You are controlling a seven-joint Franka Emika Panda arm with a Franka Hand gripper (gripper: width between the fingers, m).
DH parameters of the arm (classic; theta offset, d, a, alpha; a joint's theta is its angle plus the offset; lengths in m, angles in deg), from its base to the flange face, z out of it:
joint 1: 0 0.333 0 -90
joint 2: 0 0 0 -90
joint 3: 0 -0.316 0.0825 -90
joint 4: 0 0 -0.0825 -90
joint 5: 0 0.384 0 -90
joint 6: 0 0 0.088 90
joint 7: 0 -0.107 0 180
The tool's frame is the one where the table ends.
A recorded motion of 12 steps. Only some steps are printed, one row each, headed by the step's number.
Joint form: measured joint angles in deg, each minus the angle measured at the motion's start. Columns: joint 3, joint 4, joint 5, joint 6, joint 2, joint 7, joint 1.
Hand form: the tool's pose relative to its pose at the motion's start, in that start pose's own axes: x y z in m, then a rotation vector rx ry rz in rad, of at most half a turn. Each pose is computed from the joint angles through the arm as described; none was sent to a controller.
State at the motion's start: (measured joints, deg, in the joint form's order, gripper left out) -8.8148 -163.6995 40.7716 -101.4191 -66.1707 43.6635 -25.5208
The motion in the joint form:
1: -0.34 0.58 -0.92 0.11 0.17 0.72 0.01
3: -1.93 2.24 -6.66 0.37 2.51 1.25 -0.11
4: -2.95 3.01 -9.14 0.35 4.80 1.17 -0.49
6: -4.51 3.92 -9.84 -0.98 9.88 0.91 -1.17
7: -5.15 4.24 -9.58 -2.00 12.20 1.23 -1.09
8: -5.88 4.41 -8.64 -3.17 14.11 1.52 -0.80
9: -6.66 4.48 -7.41 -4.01 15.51 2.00 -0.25
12: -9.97 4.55 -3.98 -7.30 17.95 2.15 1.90
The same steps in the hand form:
1: 0.0020 -0.0014 -0.0018 -0.0158 -0.0124 -0.0231
3: 0.0058 0.0029 0.0009 -0.0877 -0.1124 -0.0595
4: 0.0083 0.0091 0.0065 -0.1117 -0.1705 -0.0589
6: 0.0155 0.0226 0.0221 -0.1056 -0.2264 -0.0325
7: 0.0195 0.0274 0.0305 -0.0959 -0.2423 -0.0318
8: 0.0237 0.0296 0.0392 -0.0828 -0.2476 -0.0332
9: 0.0273 0.0285 0.0480 -0.0657 -0.2510 -0.0427
12: 0.0389 0.0151 0.0718 -0.0509 -0.2510 -0.0796

